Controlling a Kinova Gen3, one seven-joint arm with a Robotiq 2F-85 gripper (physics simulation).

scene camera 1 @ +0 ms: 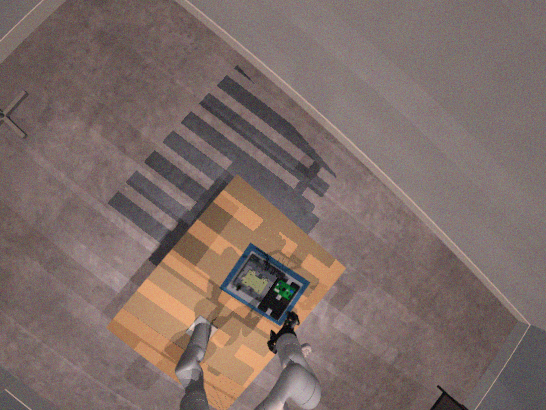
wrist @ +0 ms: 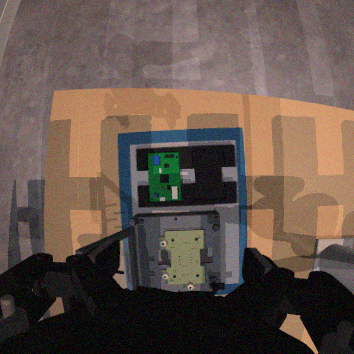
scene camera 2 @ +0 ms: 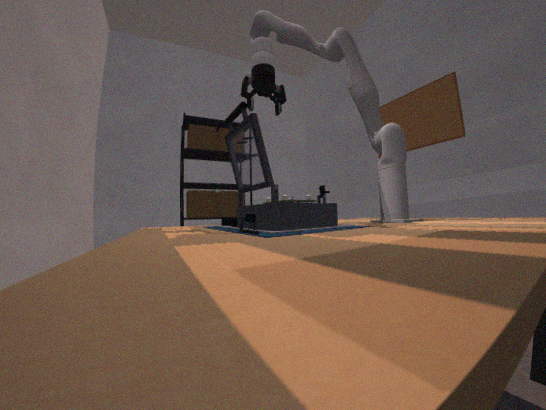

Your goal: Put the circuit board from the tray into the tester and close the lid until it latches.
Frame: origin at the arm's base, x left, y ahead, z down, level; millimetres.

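Where they show: gripper, fingertip midpoint: [scene camera 1: 280, 322] [wrist: 180, 257] [scene camera 2: 265, 112]; arm's base at its link origin: [scene camera 1: 202, 330] [wrist: 332, 259] [scene camera 2: 394, 219].
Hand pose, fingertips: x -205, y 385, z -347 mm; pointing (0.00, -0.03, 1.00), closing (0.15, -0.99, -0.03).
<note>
Things, the pixels of their top centre, and the offset from my fingertips. "spot": a spot on its surface instead. Level surfaces: height alone.
- green circuit board at its top centre: [wrist: 163, 176] [scene camera 1: 284, 290] dx -62, dy +34, dz +327 mm
- black tray at a spot on its surface: [wrist: 215, 175] [scene camera 1: 271, 306] spot: dx -52, dy -81, dz +336 mm
- bare pale green plate at its top centre: [wrist: 182, 262] [scene camera 2: 289, 196] [scene camera 1: 254, 281] dx +115, dy +11, dz +273 mm
- small dark latch post at its top centre: [wrist: 219, 290] [scene camera 2: 324, 185] dx +172, dy -57, dz +247 mm
- blue-edged mat at its surface level: dz +352 mm
- wooden table at its surface level: dz +354 mm
The green circuit board [scene camera 1: 285, 289] [wrist: 164, 177] lies flat in the left part of the black tray [scene camera 1: 272, 304] [wrist: 215, 175] in the wrist view. The grey tester [scene camera 2: 300, 215] [wrist: 147, 255] is beside the tray, with a bare pale green plate [scene camera 1: 255, 281] [wrist: 185, 257] and small white pins on top. Its framed lid [scene camera 2: 264, 155] [wrist: 112, 237] stands up steeply, open. A small dark latch post [scene camera 2: 323, 194] [wrist: 217, 286] rises at the side away from the lid. My gripper [scene camera 1: 282, 330] [scene camera 2: 264, 110] [wrist: 180, 257] is open and empty, high above the tester and near the lid's top in scene camera 2.
Tester and tray are on a blue-edged mat [scene camera 1: 235, 267] [wrist: 241, 155] on the wooden table [scene camera 1: 160, 300] [scene camera 2: 150, 300]. The arm's base [scene camera 2: 393, 187] stands at the table's far side. A dark shelf rack [scene camera 2: 182, 170] and a brown wall panel [scene camera 2: 430, 112] are behind.
</note>
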